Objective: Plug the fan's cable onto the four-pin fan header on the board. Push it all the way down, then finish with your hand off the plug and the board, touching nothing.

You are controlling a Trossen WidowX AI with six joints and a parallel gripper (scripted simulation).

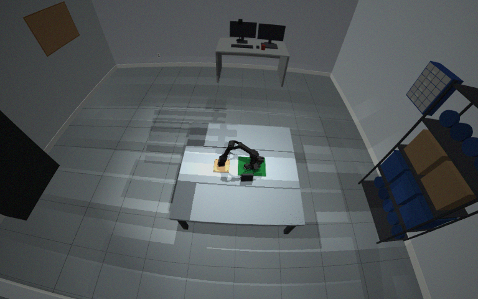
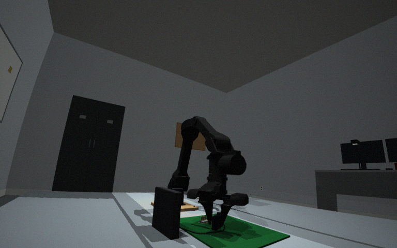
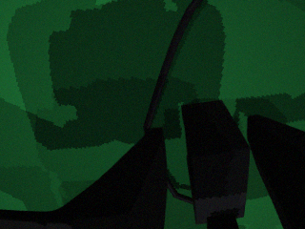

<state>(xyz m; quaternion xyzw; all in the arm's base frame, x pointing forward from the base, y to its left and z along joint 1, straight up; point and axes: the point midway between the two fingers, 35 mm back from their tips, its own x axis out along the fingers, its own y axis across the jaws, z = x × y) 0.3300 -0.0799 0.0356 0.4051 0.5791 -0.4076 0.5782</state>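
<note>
My gripper tip is now 40 mm to the right of the green board and 30 mm above it. The rest, counted from my gripper tip: black fan plug (10 mm to the left, 10 mm above); black fan (130 mm to the right, 70 mm behind, 40 mm above); four-pin header (80 mm behind, 20 mm to the left, 20 mm below).
</note>
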